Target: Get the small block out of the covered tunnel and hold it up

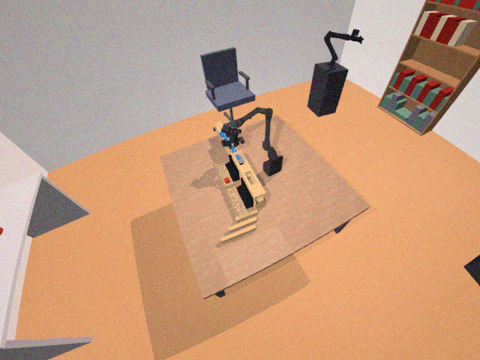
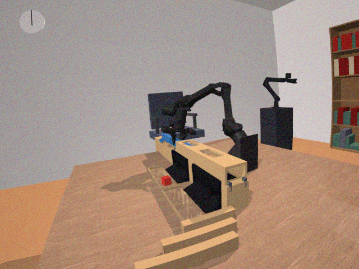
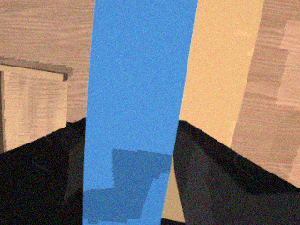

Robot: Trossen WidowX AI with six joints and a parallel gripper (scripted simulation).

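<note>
Now: gripper tip 8 cm to the right of the tan covered tunnel, 4 cm above it and 2 cm short of it. Round my gripper tip: small red block (24 cm to the left, 12 cm ahead, 9 cm below).
</note>
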